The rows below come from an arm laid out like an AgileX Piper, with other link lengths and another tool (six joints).
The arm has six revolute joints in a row. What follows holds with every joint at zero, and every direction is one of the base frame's. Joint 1 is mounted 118.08 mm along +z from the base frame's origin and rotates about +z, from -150 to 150 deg. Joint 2 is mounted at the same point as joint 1 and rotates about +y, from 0 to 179.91 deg. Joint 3 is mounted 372.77 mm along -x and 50.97 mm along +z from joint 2 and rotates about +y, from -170 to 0 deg. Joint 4 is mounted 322.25 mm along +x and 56.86 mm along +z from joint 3 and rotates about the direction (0.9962, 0, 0.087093), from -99.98 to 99.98 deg. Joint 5 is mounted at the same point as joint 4 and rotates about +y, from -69.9 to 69.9 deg. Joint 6 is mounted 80.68 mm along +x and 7.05 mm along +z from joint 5 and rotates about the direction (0.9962, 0, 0.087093), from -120 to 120 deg. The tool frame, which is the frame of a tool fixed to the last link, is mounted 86.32 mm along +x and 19 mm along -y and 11.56 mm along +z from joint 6; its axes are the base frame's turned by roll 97.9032, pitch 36.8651 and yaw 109.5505 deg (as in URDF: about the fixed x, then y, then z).
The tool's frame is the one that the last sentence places.
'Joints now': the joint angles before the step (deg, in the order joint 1, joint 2, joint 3, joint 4, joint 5, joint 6). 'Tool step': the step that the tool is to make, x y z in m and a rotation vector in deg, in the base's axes. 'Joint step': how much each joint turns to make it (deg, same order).
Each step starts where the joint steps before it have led.
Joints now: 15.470 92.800 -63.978 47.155 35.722 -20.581
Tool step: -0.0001 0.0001 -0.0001 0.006 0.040 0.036
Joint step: 0.004 0.009 -0.002 0.006 0.047 -0.005
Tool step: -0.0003 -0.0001 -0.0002 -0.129 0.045 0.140
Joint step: -0.003 -0.004 -0.003 -0.166 0.120 0.007
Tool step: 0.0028 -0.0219 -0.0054 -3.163 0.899 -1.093
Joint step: -2.076 -0.011 0.006 -4.818 1.011 2.266
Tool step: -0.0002 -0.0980 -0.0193 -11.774 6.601 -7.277
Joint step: -9.086 0.014 -0.065 -18.627 5.606 10.612
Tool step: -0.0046 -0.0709 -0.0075 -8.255 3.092 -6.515
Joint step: -6.195 0.186 0.010 -11.974 1.836 6.358
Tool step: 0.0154 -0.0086 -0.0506 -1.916 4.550 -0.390
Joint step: -0.278 6.676 -0.009 -2.477 -2.340 0.938
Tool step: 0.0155 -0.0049 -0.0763 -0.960 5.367 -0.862
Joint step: -0.042 9.732 0.008 -1.290 -4.563 1.063
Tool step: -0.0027 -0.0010 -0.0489 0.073 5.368 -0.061
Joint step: -0.087 5.956 -0.055 -0.122 -0.539 0.005
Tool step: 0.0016 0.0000 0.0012 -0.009 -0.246 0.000
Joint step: 0.008 -0.010 -0.238 0.000 0.001 0.008
